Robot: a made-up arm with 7 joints.
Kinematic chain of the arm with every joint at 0, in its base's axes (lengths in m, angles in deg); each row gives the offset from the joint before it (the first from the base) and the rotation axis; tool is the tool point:
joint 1: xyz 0 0 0.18 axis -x
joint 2: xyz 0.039 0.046 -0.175 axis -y
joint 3: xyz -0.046 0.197 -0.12 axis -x
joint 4: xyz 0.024 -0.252 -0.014 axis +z
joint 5: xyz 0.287 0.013 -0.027 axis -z
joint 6: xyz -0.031 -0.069 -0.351 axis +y
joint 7: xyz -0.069 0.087 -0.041 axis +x
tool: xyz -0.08 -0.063 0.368
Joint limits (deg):
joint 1: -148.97..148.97
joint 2: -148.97..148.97
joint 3: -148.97..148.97
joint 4: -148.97..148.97
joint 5: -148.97..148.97
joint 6: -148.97..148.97
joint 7: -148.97..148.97
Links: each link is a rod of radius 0.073 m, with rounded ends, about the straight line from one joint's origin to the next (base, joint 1, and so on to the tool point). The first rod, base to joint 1, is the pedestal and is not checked.
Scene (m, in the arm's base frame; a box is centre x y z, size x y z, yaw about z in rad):
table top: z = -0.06
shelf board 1: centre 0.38 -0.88 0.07 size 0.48 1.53 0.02 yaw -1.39
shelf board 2: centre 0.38 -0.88 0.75 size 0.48 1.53 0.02 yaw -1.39
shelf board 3: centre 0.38 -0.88 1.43 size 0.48 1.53 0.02 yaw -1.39
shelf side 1: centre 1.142 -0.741 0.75 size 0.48 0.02 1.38 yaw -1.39
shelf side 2: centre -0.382 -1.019 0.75 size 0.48 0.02 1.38 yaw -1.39
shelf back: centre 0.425 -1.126 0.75 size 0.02 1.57 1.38 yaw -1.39
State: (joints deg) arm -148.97 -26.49 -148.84 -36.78 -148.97 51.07 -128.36
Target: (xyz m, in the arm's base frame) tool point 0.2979 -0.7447 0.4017
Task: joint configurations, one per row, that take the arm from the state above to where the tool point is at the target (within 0.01 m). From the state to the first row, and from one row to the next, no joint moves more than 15 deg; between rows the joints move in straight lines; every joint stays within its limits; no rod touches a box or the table.
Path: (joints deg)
1: -143.38 -23.94 -148.90 -31.15 -141.31 54.96 -117.57
2: -137.79 -21.38 -148.97 -25.52 -133.65 58.86 -106.77
3: -133.63 -14.10 -148.97 -11.71 -135.56 59.89 -111.04
4: -129.47 -6.83 -148.97 2.11 -137.48 60.92 -115.31
5: -125.31 0.45 -148.97 15.93 -139.39 61.95 -119.58
6: -121.14 7.73 -148.97 29.75 -141.31 62.97 -123.86
7: -116.98 15.00 -148.97 43.56 -143.22 64.00 -128.13
8: -112.82 22.28 -148.97 57.38 -145.14 65.03 -132.40
9: -108.66 29.55 -148.97 71.20 -147.05 66.06 -136.67
10: -104.50 36.83 -148.97 85.01 -148.97 67.09 -140.94
11: -113.85 38.29 -148.97 73.03 -148.97 58.00 -143.58
12: -123.21 39.75 -148.97 61.04 -148.97 48.91 -146.21
13: -132.56 41.22 -148.97 49.05 -148.97 39.83 -148.85

